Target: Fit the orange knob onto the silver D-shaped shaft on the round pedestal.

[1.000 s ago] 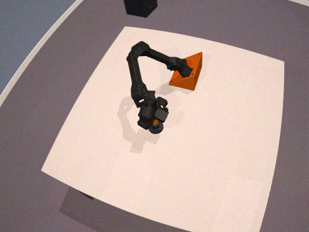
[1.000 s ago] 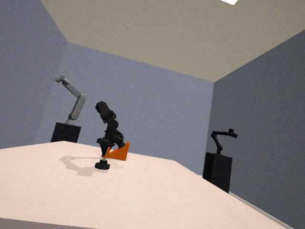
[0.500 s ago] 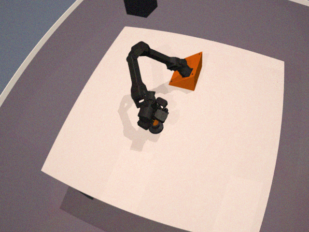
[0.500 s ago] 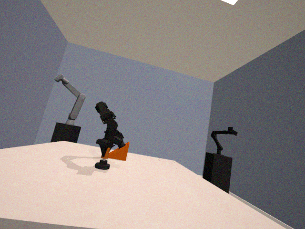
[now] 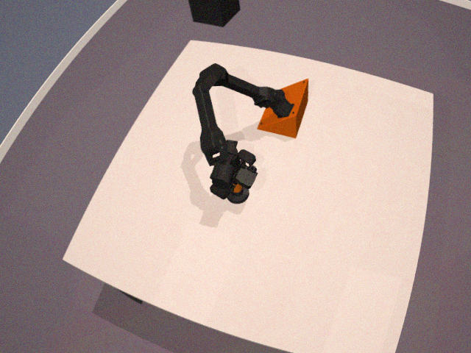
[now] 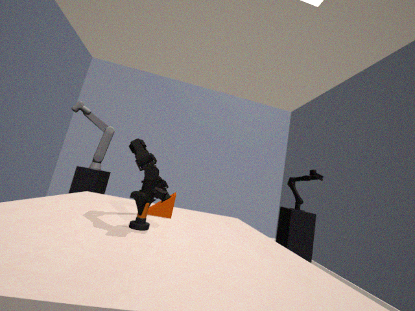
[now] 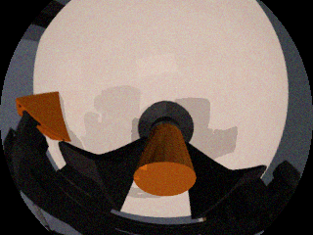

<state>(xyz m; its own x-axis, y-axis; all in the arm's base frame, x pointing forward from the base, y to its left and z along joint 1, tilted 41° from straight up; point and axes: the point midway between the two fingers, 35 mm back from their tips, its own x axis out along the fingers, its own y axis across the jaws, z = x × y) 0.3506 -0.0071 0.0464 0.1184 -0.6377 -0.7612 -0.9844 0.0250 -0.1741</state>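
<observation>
Right now my gripper tip is 30 mm below the orange knob. Round my gripper tip: black round pedestal 20 mm below.
</observation>
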